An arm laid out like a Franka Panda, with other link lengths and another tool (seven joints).
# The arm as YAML. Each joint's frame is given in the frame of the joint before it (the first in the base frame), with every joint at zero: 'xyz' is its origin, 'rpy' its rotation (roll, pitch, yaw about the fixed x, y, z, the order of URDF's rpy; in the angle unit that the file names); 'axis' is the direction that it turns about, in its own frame. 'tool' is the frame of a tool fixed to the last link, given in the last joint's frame.
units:
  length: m
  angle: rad
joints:
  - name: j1
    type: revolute
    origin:
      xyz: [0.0, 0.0, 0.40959]
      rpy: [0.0, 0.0, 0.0]
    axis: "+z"
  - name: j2
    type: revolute
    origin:
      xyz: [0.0, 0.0, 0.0]
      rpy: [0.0, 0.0, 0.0]
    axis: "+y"
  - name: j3
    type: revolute
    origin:
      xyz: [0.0, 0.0, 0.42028]
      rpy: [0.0, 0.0, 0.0]
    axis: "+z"
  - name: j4
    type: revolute
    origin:
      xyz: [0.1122, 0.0, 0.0]
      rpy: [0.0, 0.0, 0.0]
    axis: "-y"
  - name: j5
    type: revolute
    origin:
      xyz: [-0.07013, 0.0, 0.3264]
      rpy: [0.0, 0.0, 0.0]
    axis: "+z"
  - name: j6
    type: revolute
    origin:
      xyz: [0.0, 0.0, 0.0]
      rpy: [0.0, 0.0, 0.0]
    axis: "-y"
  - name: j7
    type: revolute
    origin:
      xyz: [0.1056, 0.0, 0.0]
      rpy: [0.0, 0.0, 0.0]
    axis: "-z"
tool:
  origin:
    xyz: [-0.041, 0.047, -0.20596]
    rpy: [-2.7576, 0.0, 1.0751]
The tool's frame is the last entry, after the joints.
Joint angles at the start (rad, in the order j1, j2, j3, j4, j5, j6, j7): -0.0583, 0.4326, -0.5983, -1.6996, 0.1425, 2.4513, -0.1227
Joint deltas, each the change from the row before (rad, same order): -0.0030, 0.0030, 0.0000, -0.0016, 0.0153, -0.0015, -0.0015; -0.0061, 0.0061, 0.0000, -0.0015, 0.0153, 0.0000, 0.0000; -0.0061, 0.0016, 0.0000, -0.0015, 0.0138, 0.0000, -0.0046; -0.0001, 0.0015, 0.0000, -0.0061, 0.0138, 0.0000, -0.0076; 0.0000, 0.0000, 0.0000, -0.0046, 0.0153, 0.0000, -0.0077; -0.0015, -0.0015, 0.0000, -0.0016, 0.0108, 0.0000, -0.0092; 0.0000, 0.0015, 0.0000, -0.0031, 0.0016, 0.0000, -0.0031; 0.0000, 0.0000, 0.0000, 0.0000, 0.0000, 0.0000, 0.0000; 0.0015, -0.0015, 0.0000, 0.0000, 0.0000, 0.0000, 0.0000; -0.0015, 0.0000, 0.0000, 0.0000, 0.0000, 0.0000, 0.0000; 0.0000, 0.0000, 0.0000, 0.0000, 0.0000, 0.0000, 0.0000
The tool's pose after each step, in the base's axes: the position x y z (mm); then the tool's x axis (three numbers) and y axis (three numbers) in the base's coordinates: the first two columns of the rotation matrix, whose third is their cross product. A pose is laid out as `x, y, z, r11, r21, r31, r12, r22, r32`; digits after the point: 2 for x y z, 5 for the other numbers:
624.44, -348.35, 489.26, 0.85768, 0.51222, 0.04503, 0.51186, -0.85884, 0.01992
623.47, -351.24, 485.10, 0.86446, 0.49997, 0.05234, 0.50011, -0.86589, 0.01127
621.75, -354.26, 483.75, 0.86855, 0.49193, 0.06029, 0.49252, -0.87028, 0.00575
620.70, -353.28, 480.43, 0.86910, 0.49031, 0.06532, 0.49156, -0.87084, -0.00357
620.08, -352.25, 478.78, 0.86950, 0.48845, 0.07344, 0.49045, -0.87140, -0.01103
619.25, -352.59, 479.27, 0.86846, 0.48930, 0.07973, 0.49177, -0.87062, -0.01370
618.42, -352.34, 476.96, 0.86810, 0.49031, 0.07746, 0.49289, -0.86992, -0.01744
618.42, -352.34, 476.96, 0.86810, 0.49031, 0.07746, 0.49289, -0.86992, -0.01744
618.84, -351.41, 477.93, 0.86725, 0.49162, 0.07871, 0.49422, -0.86918, -0.01661
618.32, -352.33, 477.93, 0.86798, 0.49032, 0.07871, 0.49292, -0.86992, -0.01661
618.32, -352.33, 477.93, 0.86798, 0.49032, 0.07871, 0.49292, -0.86992, -0.01661

